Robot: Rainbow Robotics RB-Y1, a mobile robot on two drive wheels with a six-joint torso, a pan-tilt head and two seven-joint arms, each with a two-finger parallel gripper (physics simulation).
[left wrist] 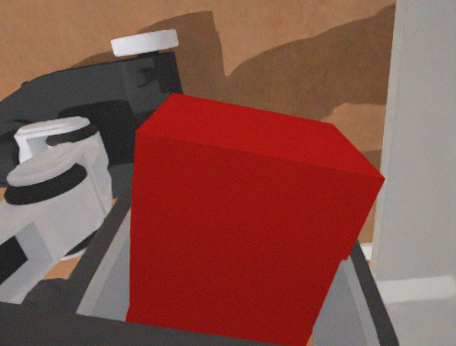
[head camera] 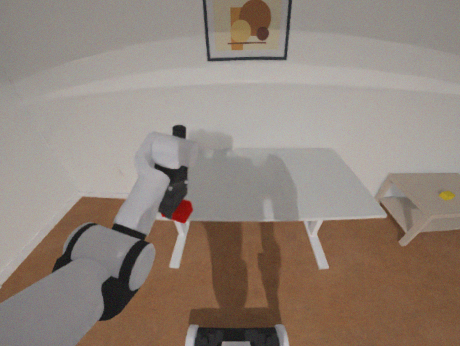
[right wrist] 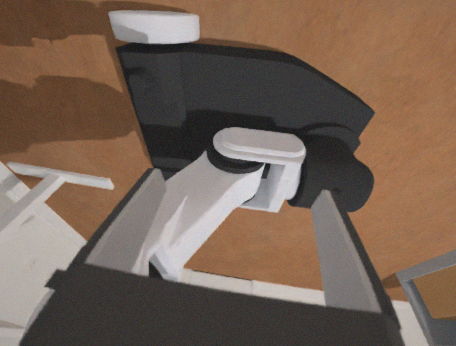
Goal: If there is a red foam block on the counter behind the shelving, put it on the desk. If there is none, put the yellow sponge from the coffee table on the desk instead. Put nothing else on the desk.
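Frame: origin at the robot's base, x ahead, y left, z up, level; millimetres.
Where they show: left gripper, between the fingertips: [left wrist: 236, 199] [head camera: 174, 210]; right gripper, between the fingertips: [left wrist: 61, 269] [right wrist: 237, 188].
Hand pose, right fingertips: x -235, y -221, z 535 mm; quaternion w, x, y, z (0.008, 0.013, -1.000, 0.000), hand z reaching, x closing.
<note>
Each offset is from my right fingertips to the centre of the thing. Level surfaces: height alone.
A red foam block @[508 mm ahead, 417 mm left, 486 mm up] [head camera: 183, 211] [left wrist: 230, 225] is held between the fingers of my left gripper [head camera: 175, 207] [left wrist: 236, 199]. In the head camera it shows at the desk's near left corner; whether it is over the top or beside it is hard to tell. The desk @[186 mm up] [head camera: 325, 180] [left wrist: 422, 150] has a pale grey top and stands against the wall. My right gripper [right wrist: 237, 188] is open and empty, over the floor beside the robot's base. A yellow sponge @[1034 mm ahead, 1690 mm right, 61 mm down] [head camera: 446, 195] lies on the coffee table @[84 mm down] [head camera: 417, 186] at the far right. The counter does not show in the head camera.
White desk legs [head camera: 318, 250] [right wrist: 90, 181] reach the brown floor @[534 mm down] [head camera: 370, 290]. A framed picture [head camera: 247, 59] hangs above the desk. The robot's dark base [head camera: 237, 335] [left wrist: 155, 80] [right wrist: 225, 80] stands in front of the desk. A grey frame [right wrist: 431, 266] shows at the right wrist view's lower right.
</note>
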